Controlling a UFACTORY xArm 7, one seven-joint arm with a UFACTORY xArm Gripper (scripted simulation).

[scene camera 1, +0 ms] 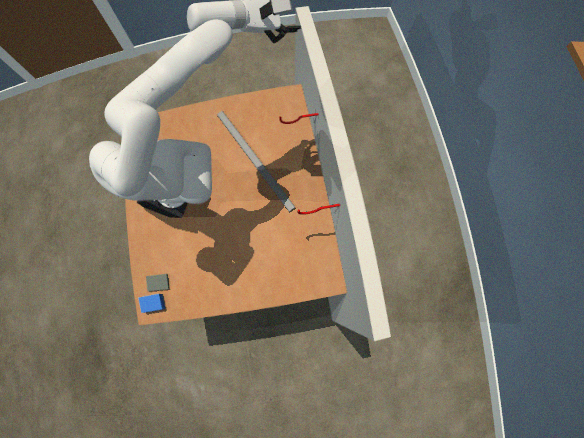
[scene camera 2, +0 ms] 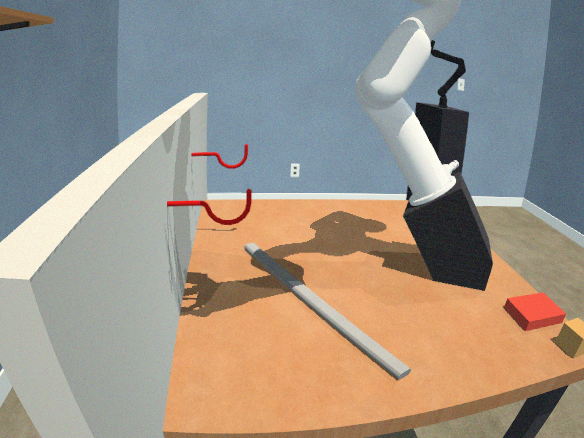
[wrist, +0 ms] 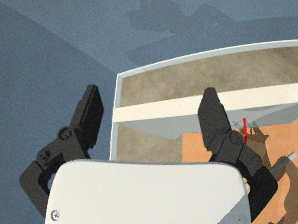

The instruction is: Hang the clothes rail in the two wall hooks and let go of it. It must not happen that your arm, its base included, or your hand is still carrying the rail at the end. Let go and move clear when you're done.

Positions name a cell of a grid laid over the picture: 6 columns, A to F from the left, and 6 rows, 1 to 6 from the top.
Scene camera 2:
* grey clothes rail: E6
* red block: F5
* wall: B4
